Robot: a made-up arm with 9 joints.
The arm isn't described. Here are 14 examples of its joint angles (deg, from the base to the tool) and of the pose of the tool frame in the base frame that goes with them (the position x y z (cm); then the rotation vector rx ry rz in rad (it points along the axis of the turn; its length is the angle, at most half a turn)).
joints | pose
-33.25 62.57 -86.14 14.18 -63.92 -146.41 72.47 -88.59 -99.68 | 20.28 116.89 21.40 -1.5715 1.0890 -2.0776
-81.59 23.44 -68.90 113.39 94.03 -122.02 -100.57 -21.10 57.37 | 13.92 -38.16 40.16 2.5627 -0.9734 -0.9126
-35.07 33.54 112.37 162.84 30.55 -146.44 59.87 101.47 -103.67 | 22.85 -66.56 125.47 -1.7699 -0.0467 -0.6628
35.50 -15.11 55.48 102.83 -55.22 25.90 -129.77 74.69 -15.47 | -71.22 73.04 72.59 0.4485 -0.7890 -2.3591
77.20 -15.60 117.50 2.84 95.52 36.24 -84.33 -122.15 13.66 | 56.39 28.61 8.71 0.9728 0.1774 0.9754
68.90 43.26 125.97 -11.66 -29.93 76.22 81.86 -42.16 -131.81 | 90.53 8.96 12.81 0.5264 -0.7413 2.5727
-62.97 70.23 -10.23 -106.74 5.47 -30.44 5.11 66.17 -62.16 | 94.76 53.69 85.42 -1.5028 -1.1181 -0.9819
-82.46 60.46 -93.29 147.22 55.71 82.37 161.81 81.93 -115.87 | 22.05 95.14 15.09 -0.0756 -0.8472 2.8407
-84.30 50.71 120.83 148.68 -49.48 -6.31 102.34 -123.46 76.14 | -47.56 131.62 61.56 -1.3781 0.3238 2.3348
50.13 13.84 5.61 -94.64 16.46 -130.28 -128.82 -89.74 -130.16 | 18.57 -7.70 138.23 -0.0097 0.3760 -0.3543
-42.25 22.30 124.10 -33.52 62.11 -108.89 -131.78 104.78 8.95 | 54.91 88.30 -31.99 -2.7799 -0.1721 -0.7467
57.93 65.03 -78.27 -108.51 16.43 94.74 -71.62 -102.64 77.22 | 33.56 49.62 66.10 2.8532 0.1572 0.3517
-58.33 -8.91 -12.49 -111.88 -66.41 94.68 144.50 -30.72 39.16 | 2.94 -104.04 103.36 0.1668 0.9513 -2.6929
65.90 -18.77 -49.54 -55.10 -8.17 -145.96 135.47 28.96 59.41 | 73.05 -93.17 134.87 0.8315 0.3899 0.7450
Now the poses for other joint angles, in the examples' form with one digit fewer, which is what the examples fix.
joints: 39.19 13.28 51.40 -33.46 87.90 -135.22 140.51 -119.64 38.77
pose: -49.0 4.2 67.7 0.675 2.706 -1.380
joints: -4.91 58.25 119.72 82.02 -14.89 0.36 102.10 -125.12 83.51
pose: -75.3 16.2 -54.8 2.218 0.200 -1.272
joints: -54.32 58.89 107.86 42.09 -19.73 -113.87 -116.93 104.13 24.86
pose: -102.2 35.8 73.3 -1.395 -0.963 0.220
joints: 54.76 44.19 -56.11 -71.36 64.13 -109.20 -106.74 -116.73 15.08
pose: -54.2 0.7 85.2 0.355 1.264 -1.427
